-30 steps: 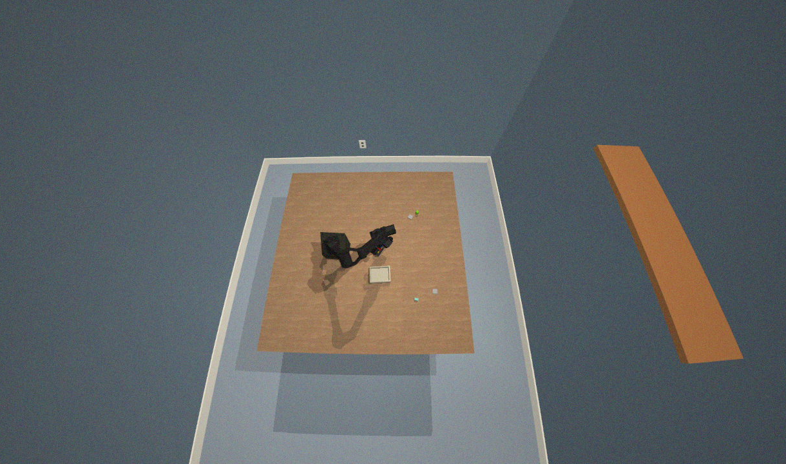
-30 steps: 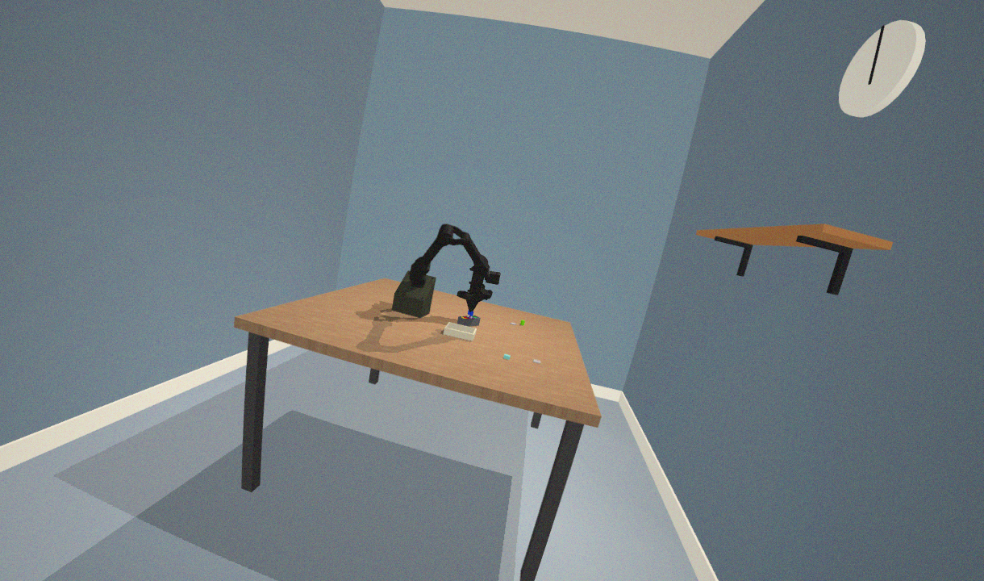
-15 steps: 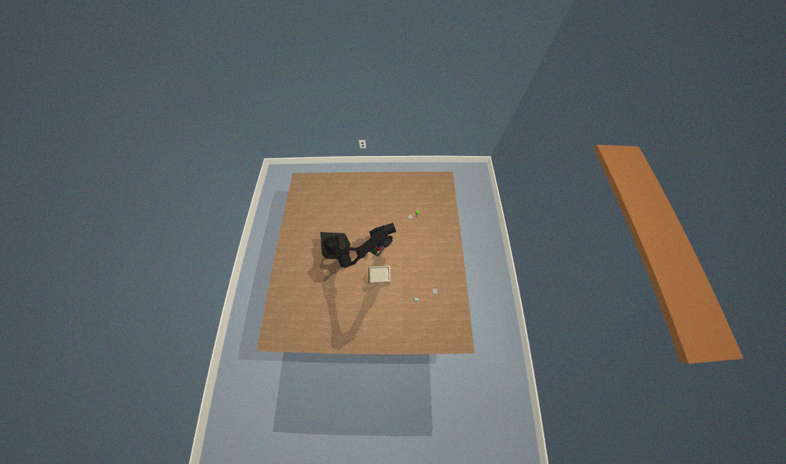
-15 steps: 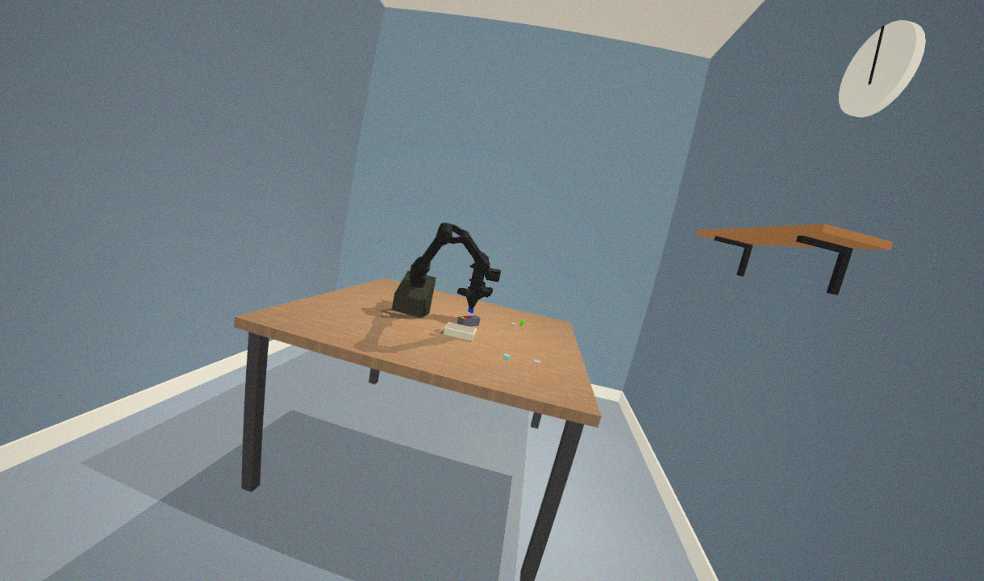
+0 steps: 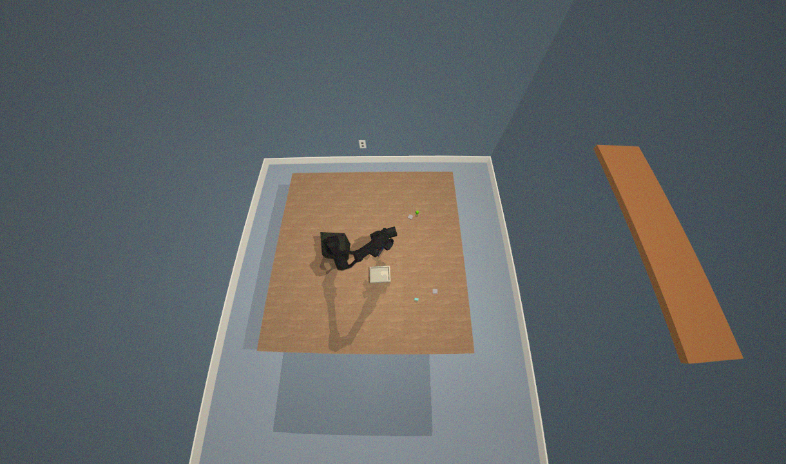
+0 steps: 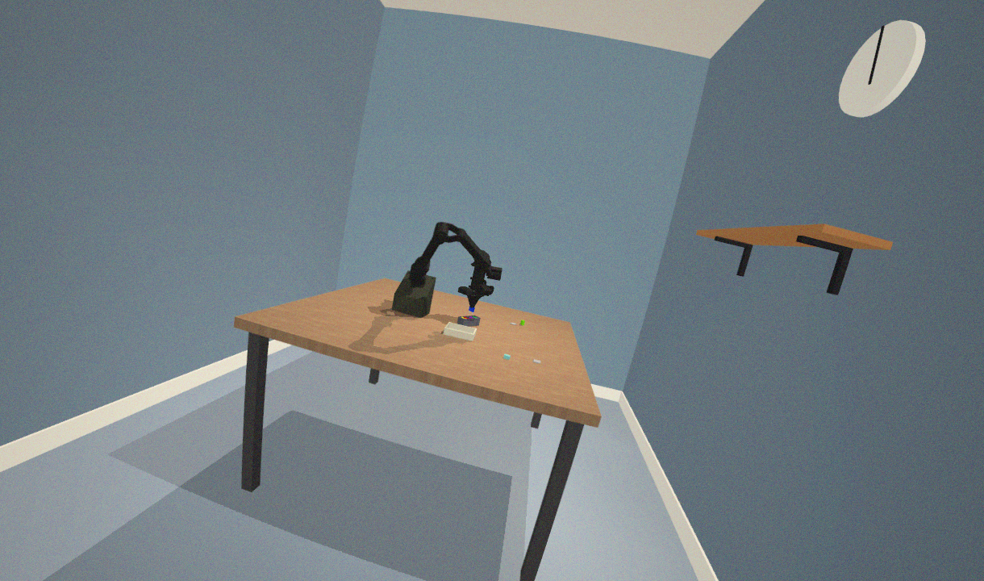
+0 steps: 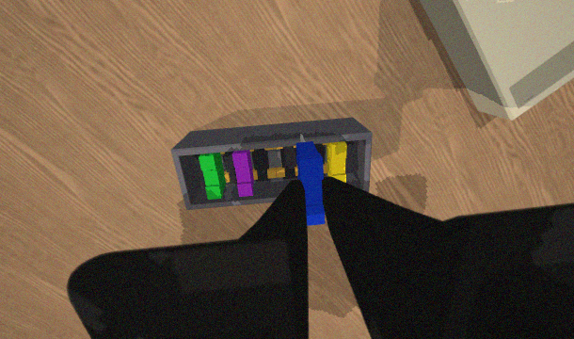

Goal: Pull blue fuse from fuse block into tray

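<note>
Now: the tray 160 mm to the right of my gripper tip, 90 mm below it and 20 mm behind it. Round my gripper tip: cyan piece 340 mm to the right, 190 mm ahead, 90 mm below; then blue fuse 10 mm below; then green piece 280 mm ahead, 260 mm to the left, 80 mm below.
</note>
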